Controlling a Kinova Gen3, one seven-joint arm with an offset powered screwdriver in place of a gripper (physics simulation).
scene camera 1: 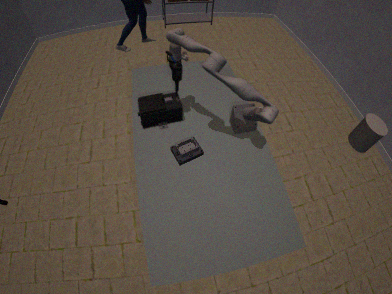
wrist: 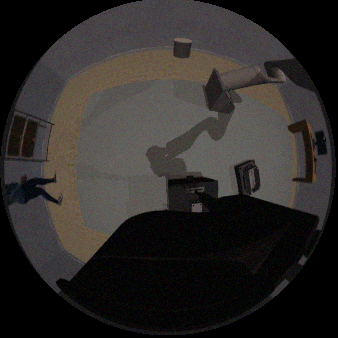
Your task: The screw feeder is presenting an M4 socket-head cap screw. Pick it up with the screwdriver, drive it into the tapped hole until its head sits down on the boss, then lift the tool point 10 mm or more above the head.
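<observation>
The screw feeder (scene camera 1: 160, 111) (wrist: 176, 192) is a dark box on the grey mat, with a small light plate on its top. My screwdriver (scene camera 1: 176, 90) (wrist: 200, 194) points down; in the scene view its tip is at the feeder's back right edge, and in the wrist view over the feeder's top. Whether the tip touches the feeder cannot be told. The screw is too small and dark to make out, at the tip or in the feeder. The dark fixture block (scene camera 1: 182, 158) (wrist: 241, 179) with a light plate lies apart from the feeder; its boss and tapped hole cannot be made out.
The arm's base block (scene camera 1: 240, 120) (wrist: 218, 97) stands on the mat (scene camera 1: 215, 215) (wrist: 115, 130), right of the feeder in the scene view. A grey bin (scene camera 1: 366, 134) (wrist: 182, 49) stands near the wall. A person (scene camera 1: 132, 22) (wrist: 26, 192) is on the floor beyond the mat. An orange desk (wrist: 308, 150) stands opposite.
</observation>
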